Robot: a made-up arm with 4 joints.
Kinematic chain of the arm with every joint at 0, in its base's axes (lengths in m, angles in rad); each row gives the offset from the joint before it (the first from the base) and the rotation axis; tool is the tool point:
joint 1: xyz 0 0 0.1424 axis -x
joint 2: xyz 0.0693 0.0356 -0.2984 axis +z
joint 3: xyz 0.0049 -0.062 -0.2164 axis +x
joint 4: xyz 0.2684 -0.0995 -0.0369 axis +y
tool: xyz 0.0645 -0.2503 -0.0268
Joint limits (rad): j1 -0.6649..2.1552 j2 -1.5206..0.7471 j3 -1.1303..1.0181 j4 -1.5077..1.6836
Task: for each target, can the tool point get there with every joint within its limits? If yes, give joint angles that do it. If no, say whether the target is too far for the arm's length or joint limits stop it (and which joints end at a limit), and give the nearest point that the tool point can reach.
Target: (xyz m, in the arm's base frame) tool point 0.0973 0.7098 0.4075
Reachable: no: joint limits stop it (at a limit: joint 1, joint 3) | nearest point 0.0862 0.0315 0.5475 | short by 0.693 m
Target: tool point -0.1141 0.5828 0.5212
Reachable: no: joint limits stop it (at a limit: joint 1, joint 3) | nearest point -0.0386 0.0265 0.5571 | short by 0.563 m
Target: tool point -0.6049 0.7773 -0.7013
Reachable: no: too far | nearest point -0.2329 0.3061 -0.6035 | short by 0.608 m
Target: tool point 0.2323 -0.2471 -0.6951
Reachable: yes | joints -0.0477 -0.3191 0.7237 1.4286
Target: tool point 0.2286 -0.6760 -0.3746
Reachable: yes | joints 0.4251 -0.4226 0.4767 0.3431
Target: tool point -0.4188 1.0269 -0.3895
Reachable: no: too far | nearest point -0.1983 0.3257 -0.6256 | short by 0.772 m
